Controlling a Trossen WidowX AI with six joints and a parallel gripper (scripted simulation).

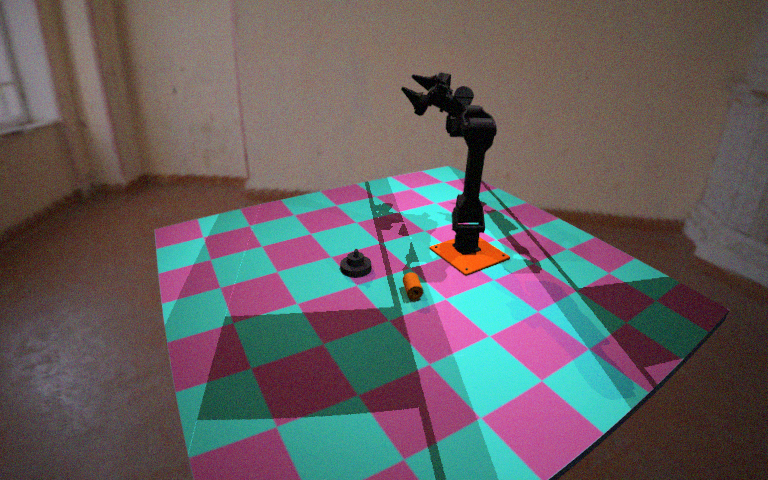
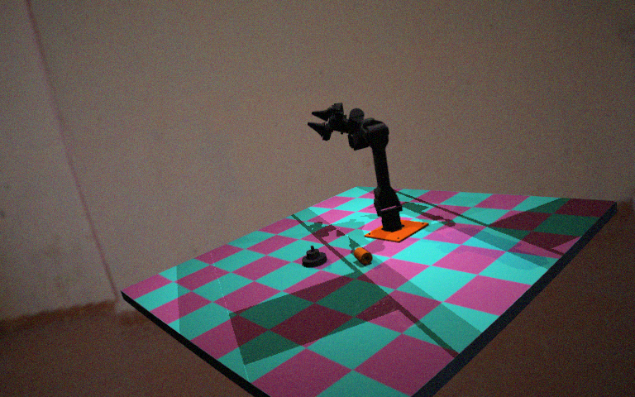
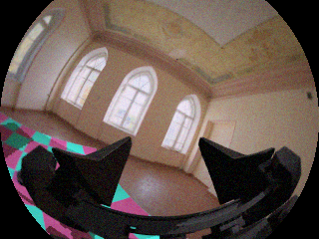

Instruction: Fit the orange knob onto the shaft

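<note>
Right now my gripper tip is 470 mm to the right of the orange knob, 430 mm above it and 210 mm short of it. Round my gripper tip: round pedestal: 420 mm below, 310 mm to the left, 300 mm ahead.
</note>
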